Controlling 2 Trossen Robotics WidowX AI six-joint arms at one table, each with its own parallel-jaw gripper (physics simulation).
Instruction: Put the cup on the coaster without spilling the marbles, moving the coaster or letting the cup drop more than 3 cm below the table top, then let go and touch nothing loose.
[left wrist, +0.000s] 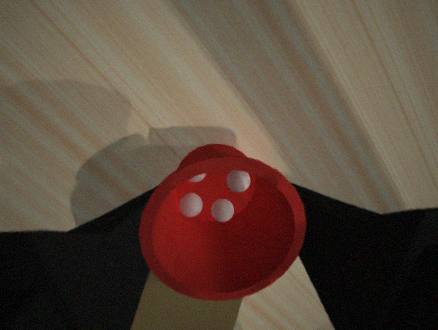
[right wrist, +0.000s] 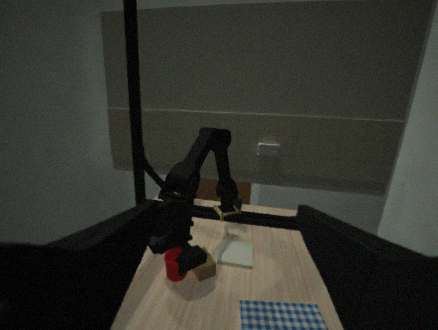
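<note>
A red cup stands upright with several pale marbles inside, low in the left wrist view. My left gripper has its black fingers against both sides of the cup and is shut on it. A pale square pad, which looks like the coaster, lies flat beyond and to the right of the cup in the right wrist view. My right gripper is open and empty, its fingers at both sides of that view, away from the cup.
A brown block is close beside the cup, between it and the pad. A faint clear glass stands by the pad's back edge. A blue-and-white checked cloth lies at the front right. The left arm stands behind the cup.
</note>
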